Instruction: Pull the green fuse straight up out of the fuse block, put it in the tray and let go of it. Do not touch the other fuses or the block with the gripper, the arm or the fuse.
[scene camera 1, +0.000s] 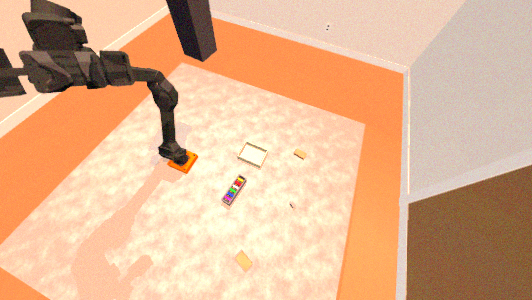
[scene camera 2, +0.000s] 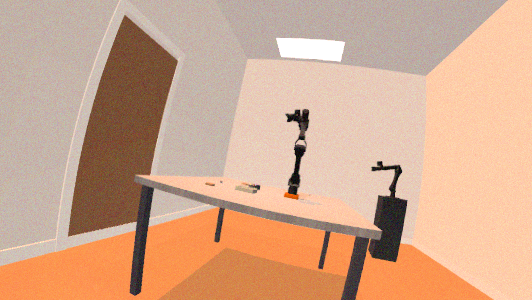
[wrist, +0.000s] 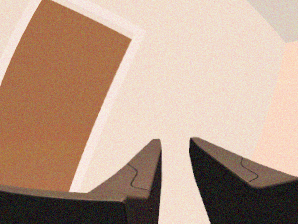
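You'd find the gripper (scene camera 1: 79, 78) in that scene camera, and the wrist view has the gripper too, at (wrist: 174, 146).
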